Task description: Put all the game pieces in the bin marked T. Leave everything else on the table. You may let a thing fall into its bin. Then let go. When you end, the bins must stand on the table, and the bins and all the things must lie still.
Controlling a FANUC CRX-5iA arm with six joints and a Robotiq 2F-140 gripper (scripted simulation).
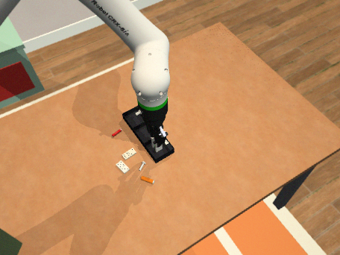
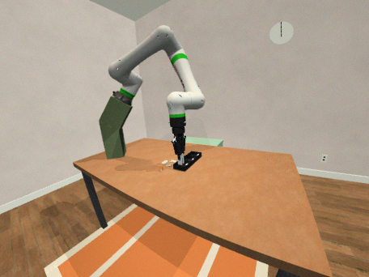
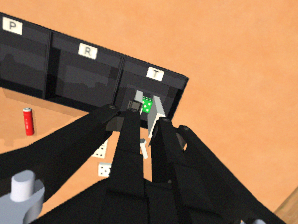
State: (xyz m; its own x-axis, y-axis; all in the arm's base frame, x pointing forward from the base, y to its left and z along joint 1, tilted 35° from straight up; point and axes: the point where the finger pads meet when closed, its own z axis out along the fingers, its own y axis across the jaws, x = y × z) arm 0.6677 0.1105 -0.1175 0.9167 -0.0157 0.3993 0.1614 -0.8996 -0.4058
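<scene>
My gripper is now 3 cm above the green die. The rest, counted from my hand: black three-compartment bin (8 cm to the left, 4 cm below, 1 cm behind); then domino (10 cm behind, 5 cm below, 3 cm to the left); then white screw (7 cm behind, 5 cm below, 4 cm to the right).
</scene>
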